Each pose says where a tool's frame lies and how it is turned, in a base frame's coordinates. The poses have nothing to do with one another.
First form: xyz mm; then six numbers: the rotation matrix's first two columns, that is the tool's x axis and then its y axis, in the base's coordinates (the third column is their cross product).
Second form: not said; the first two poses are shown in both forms.
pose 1, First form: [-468.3 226.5 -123.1 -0.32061 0.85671 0.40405 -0.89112 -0.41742 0.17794]
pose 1, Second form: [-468.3 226.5 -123.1 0.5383 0.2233 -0.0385 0.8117]
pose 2, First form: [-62.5 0.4 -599.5 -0.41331 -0.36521 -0.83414 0.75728 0.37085 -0.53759]
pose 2, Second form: [-62.5 0.4 -599.5 0.5198 0.1521 0.6444 -0.5399]
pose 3, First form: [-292.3 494.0 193.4 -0.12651 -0.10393 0.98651 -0.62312 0.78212 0.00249]
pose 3, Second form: [-292.3 494.0 193.4 0.6107 0.2525 -0.7198 0.2125]
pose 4, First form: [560.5 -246.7 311.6 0.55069 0.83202 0.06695 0.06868 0.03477 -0.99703]
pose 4, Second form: [560.5 -246.7 311.6 0.6220 -0.6233 -0.3613 0.3068]
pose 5, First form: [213.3 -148.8 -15.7 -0.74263 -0.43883 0.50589 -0.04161 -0.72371 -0.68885]
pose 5, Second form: [213.3 -148.8 -15.7 0.1149 -0.3398 0.3535 -0.8639]
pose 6, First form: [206.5 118.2 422.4 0.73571 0.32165 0.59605 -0.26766 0.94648 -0.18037]
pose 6, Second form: [206.5 118.2 422.4 0.9307 -0.0412 -0.3272 0.1583]
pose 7, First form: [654.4 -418.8 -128.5 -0.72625 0.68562 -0.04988 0.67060 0.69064 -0.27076]
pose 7, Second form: [654.4 -418.8 -128.5 0.0276 -0.3689 -0.9190 0.1362]
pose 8, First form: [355.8 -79.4 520.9 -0.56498 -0.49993 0.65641 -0.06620 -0.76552 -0.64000]
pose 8, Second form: [355.8 -79.4 520.9 0.1313 -0.4475 0.3162 -0.8261]
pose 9, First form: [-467.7 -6.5 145.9 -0.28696 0.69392 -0.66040 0.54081 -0.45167 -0.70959]
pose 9, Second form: [-467.7 -6.5 145.9 0.0627 -0.5938 -0.5198 0.6109]
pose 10, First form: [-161.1 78.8 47.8 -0.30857 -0.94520 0.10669 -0.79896 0.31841 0.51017]
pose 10, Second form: [-161.1 78.8 47.8 0.1977 0.5537 -0.7875 -0.1849]
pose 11, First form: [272.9 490.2 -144.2 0.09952 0.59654 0.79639 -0.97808 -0.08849 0.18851]
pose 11, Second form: [272.9 490.2 -144.2 0.6296 0.3916 -0.2436 0.6252]
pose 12, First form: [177.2 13.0 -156.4 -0.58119 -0.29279 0.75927 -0.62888 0.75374 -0.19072]
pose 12, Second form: [177.2 13.0 -156.4 0.3709 0.2680 -0.8598 0.2265]
